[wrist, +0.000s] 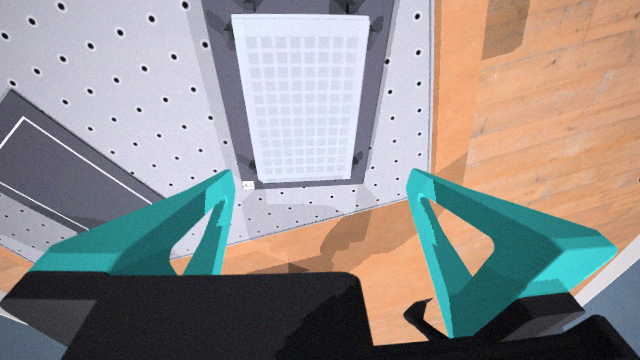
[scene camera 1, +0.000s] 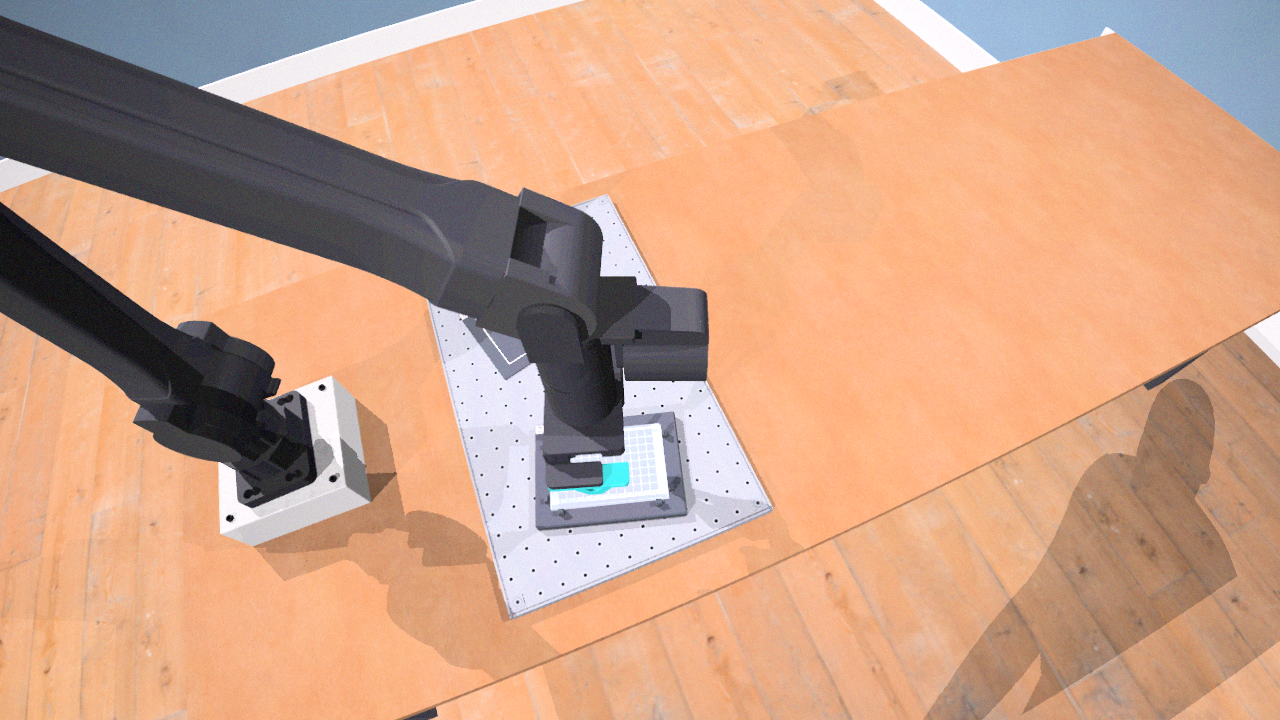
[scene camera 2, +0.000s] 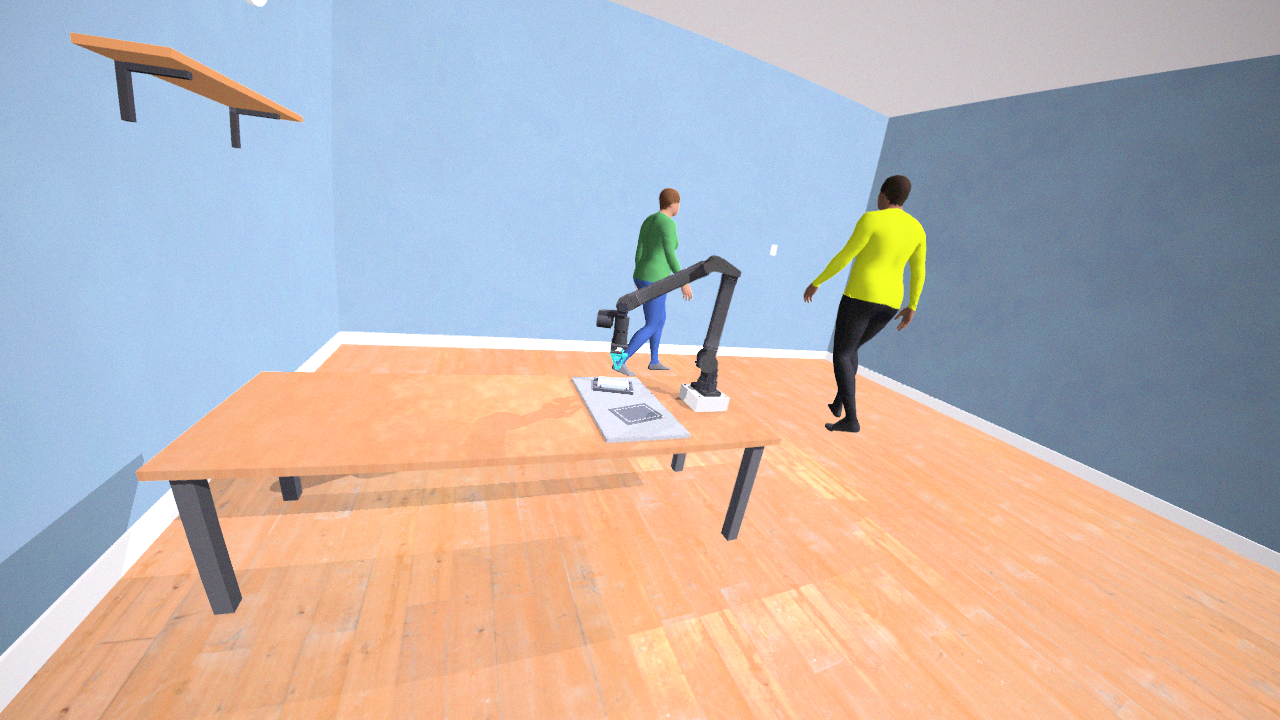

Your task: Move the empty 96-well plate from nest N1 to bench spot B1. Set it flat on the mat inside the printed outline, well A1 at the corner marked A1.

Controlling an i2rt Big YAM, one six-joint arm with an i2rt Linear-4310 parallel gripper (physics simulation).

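Frame: origin at the arm's base, x right, y ahead, z up, level; centimetres.
Seen in the pictures: gripper, fingertip midpoint: (wrist: 323,178) (scene camera 1: 594,445) (scene camera 2: 616,365); arm's base, link origin: (scene camera 1: 277,449) (scene camera 2: 705,390).
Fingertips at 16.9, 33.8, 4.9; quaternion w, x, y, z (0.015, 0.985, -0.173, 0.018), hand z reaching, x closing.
Observation:
Pixels of each thing's top centre, then the offset from my fingertips to it, as dx, dy, dz. "*": a spot on its surface instead. Level surfaces: height alone.
- white 96-well plate, top centre: (wrist: 304,116) (scene camera 1: 606,463) (scene camera 2: 613,381) -0.5, +0.6, -6.9
- dark nest N1, top centre: (wrist: 303,114) (scene camera 1: 606,464) (scene camera 2: 613,382) -0.5, +0.6, -7.3
- B1, top centre: (scene camera 1: 535,311) (wrist: 78,193) (scene camera 2: 636,413) -25.0, +0.1, -9.3
- white printed outline, surface spot: (wrist: 85,159) * -20.8, +2.9, -9.3
- light perforated board, top centre: (wrist: 144,155) (scene camera 1: 566,364) (scene camera 2: 624,402) -15.7, +1.1, -9.4
- wooden table, surface height: dz -10.8
The white 96-well plate (scene camera 1: 651,461) (scene camera 2: 613,383) (wrist: 305,100) sits in the dark nest N1 (scene camera 1: 617,514) (wrist: 375,75). A small white label, apparently A1, is at the nest's lower left corner in the wrist view. My gripper (scene camera 1: 608,479) (scene camera 2: 617,366) (wrist: 323,178) is open and empty, its teal fingers apart above the plate's level; in the wrist view the tips lie either side of the plate's lower end. The dark mat of B1 (scene camera 1: 512,347) (scene camera 2: 636,413) (wrist: 70,172) has a white printed outline (wrist: 85,159). The arm partly hides mat and plate in scene camera 1; B1's A1 mark is not readable.
Nest and mat are on a light perforated board (scene camera 1: 572,564) (scene camera 2: 601,416) (wrist: 150,75) on the wooden table (scene camera 1: 939,268) (scene camera 2: 402,420). The arm's white base block (scene camera 1: 344,447) (scene camera 2: 704,400) stands beside the board. Two people (scene camera 2: 656,250) (scene camera 2: 886,259) are behind the table.

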